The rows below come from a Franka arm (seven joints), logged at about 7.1 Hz.
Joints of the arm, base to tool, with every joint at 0 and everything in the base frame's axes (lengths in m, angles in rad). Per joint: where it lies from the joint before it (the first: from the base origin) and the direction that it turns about. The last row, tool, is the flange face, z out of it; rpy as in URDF.
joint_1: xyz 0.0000 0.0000 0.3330 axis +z
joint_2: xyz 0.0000 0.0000 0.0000 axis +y
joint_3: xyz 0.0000 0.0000 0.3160 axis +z
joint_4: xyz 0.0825 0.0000 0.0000 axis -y
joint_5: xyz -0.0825 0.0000 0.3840 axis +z
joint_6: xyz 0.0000 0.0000 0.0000 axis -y
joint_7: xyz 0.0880 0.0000 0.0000 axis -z
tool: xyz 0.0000 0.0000 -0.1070 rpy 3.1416 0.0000 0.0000
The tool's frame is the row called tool.
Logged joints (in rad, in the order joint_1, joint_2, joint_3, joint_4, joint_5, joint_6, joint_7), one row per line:
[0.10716, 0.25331, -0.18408, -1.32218, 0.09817, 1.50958, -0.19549]
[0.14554, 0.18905, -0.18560, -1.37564, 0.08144, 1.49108, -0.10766]
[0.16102, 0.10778, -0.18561, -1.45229, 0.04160, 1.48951, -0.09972]
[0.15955, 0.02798, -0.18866, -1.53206, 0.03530, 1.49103, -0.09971]
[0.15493, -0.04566, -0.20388, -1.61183, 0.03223, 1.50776, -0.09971]
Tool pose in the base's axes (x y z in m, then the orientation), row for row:
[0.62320, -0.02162, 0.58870, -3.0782, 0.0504, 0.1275]
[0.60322, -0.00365, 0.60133, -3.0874, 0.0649, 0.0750]
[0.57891, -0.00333, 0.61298, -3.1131, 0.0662, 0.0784]
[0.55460, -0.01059, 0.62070, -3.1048, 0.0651, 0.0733]
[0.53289, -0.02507, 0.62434, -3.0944, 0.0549, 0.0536]
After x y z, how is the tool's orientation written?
As angles about the fixed x, y, z axes (roll, pitch, yaw), in radians.
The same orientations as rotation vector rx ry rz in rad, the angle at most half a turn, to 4 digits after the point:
[-3.0743, -0.1938, 0.0837]
[-3.0861, -0.1131, 0.1033]
[-3.1116, -0.1206, 0.1048]
[-3.1035, -0.1119, 0.1031]
[-3.0936, -0.0809, 0.0869]

